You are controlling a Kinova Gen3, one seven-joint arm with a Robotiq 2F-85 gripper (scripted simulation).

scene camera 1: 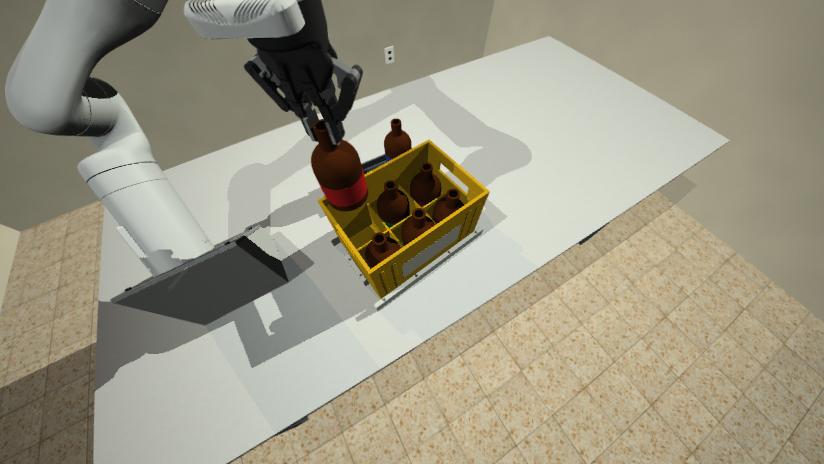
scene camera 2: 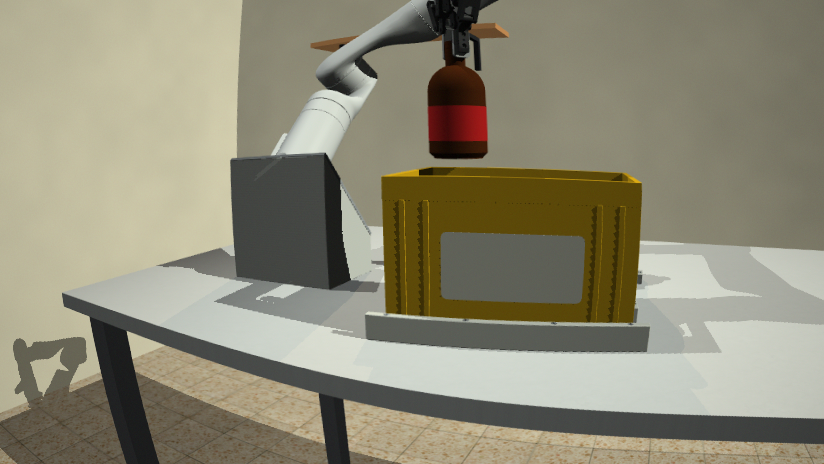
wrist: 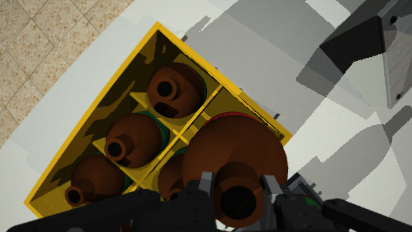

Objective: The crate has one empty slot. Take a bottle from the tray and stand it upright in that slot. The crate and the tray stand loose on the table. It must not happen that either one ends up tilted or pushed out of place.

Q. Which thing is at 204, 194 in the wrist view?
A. My gripper.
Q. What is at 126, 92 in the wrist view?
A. A yellow crate.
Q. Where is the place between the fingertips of my gripper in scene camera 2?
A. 456, 59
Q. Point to a yellow crate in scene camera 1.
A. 356, 227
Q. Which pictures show my gripper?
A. Scene camera 1, scene camera 2 and the wrist view: all of them.
